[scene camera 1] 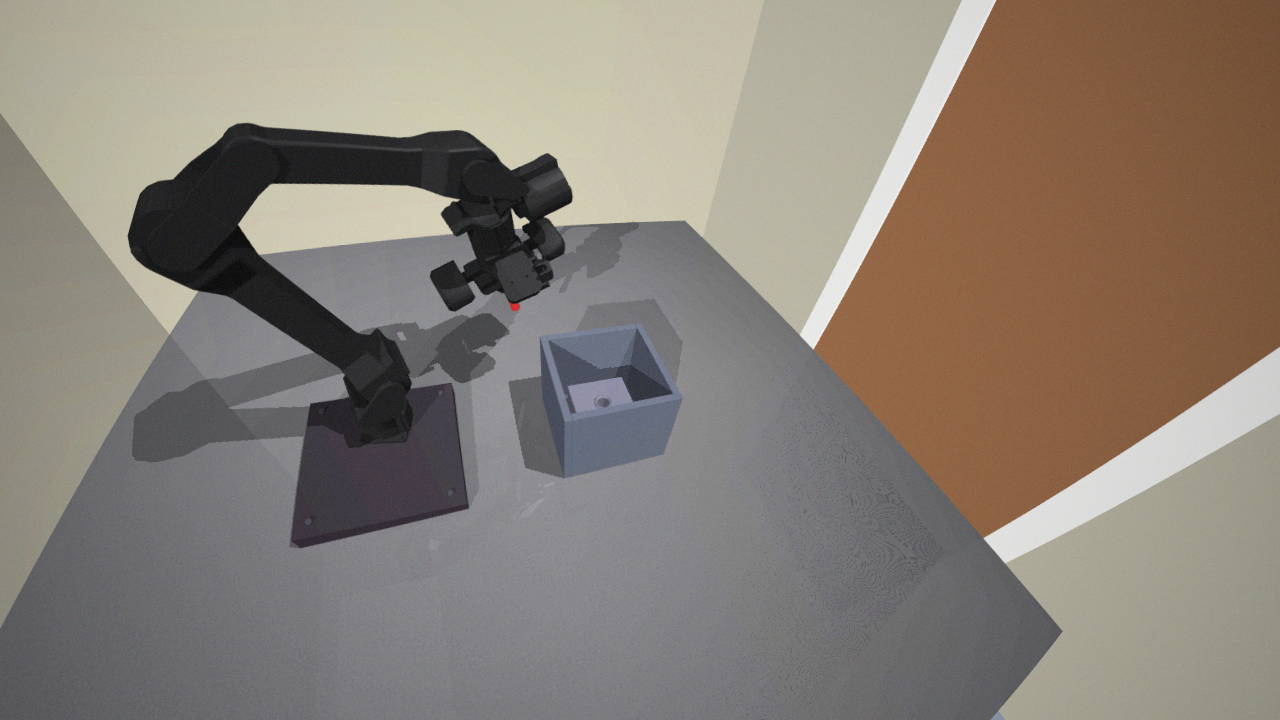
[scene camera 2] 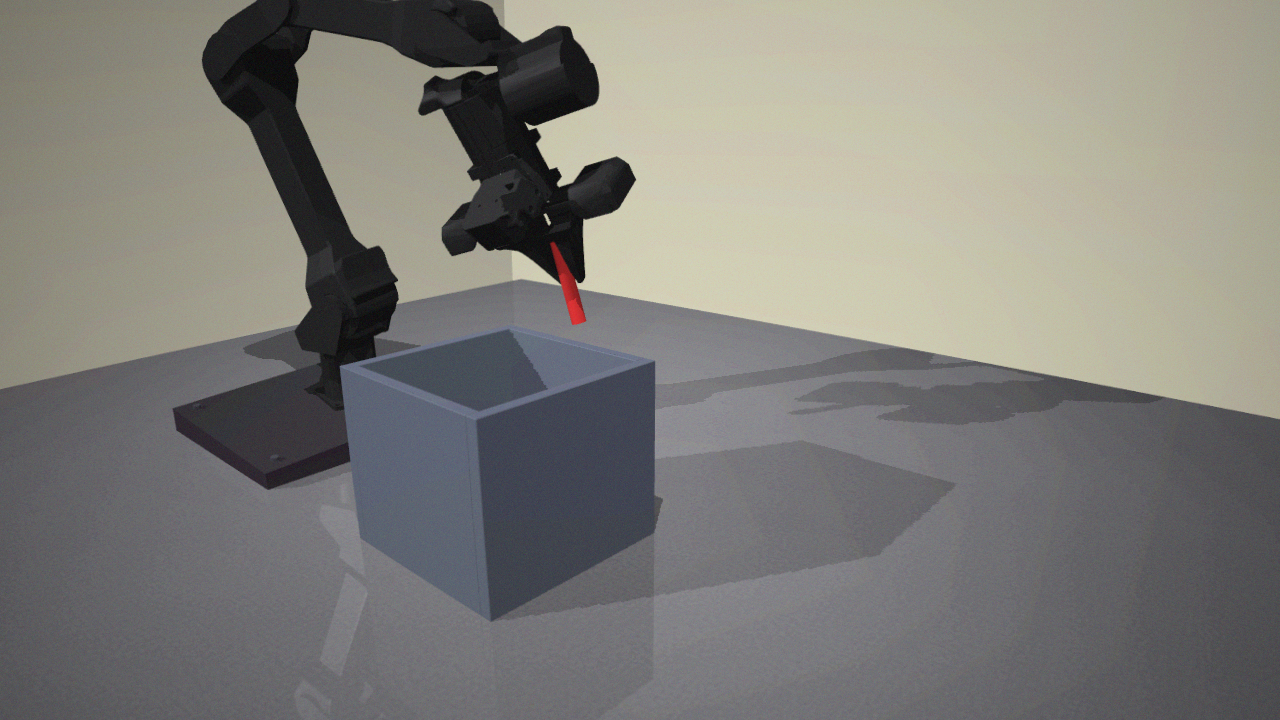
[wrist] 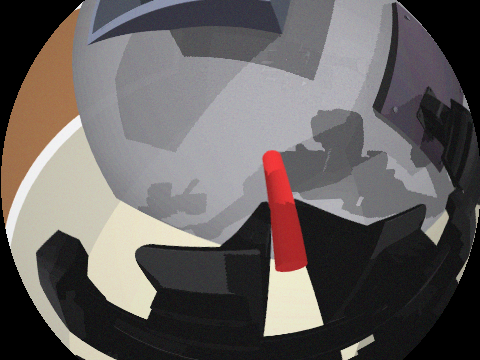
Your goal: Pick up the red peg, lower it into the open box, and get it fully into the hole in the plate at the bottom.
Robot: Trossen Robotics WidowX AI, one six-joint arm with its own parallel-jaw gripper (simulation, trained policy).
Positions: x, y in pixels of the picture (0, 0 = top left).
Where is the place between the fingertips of my gripper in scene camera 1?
At 506, 288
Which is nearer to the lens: the pale plate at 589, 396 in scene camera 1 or the blue-grey box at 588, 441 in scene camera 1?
The blue-grey box.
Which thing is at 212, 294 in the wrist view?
My gripper.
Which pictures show my gripper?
Scene camera 1, scene camera 2 and the wrist view: all of them.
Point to a red peg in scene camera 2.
568, 283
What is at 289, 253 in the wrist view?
A red peg.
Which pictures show the pale plate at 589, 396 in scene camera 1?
Scene camera 1 only.
